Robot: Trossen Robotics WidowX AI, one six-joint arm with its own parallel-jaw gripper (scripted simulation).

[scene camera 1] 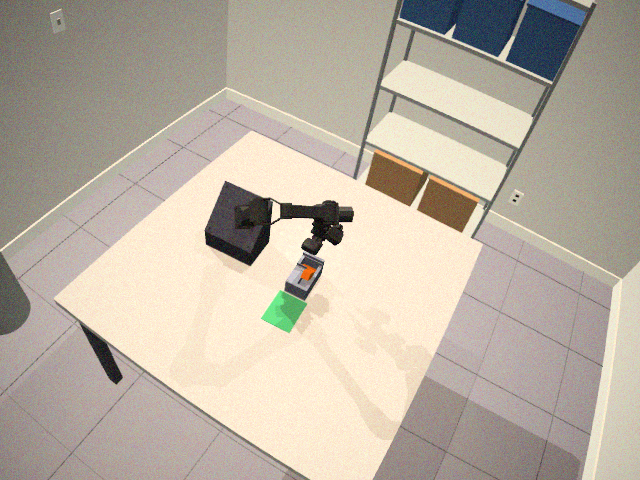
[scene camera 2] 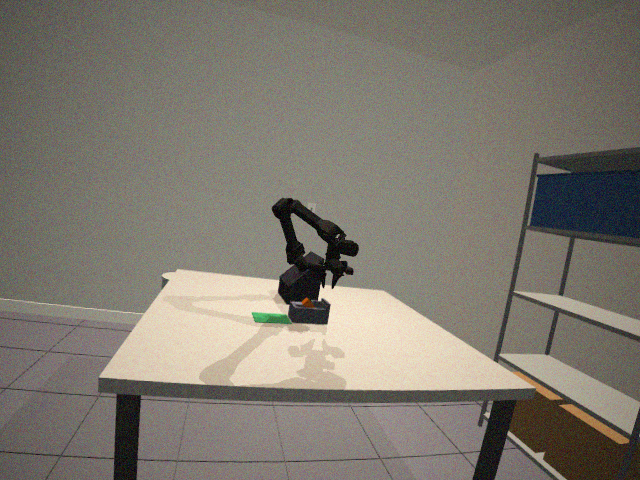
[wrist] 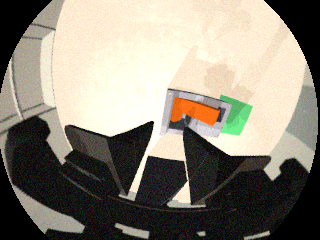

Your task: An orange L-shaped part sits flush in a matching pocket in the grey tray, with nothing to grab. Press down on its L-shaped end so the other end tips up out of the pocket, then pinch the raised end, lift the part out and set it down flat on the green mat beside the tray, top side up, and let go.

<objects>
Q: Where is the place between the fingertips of my gripper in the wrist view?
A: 168, 127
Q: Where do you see a green mat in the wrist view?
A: At 235, 123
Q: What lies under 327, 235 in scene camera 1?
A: My gripper.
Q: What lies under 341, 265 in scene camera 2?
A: My gripper.
</objects>
